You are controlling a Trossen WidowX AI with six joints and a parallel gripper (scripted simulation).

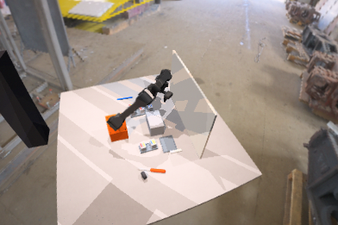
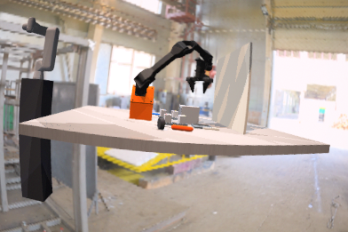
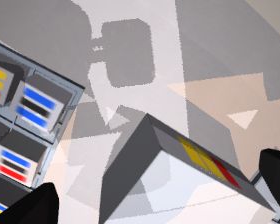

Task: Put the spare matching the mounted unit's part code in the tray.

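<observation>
The spare lies 14 cm below my gripper tip, 13 cm to the left of it and 5 cm behind it. Round my gripper tip: blue marker pen 27 cm to the left, 24 cm behind, 18 cm below; then black tape roll 48 cm to the right, 24 cm behind, 16 cm below; then upright panel 17 cm ahead, 11 cm to the right, 4 cm above.
</observation>
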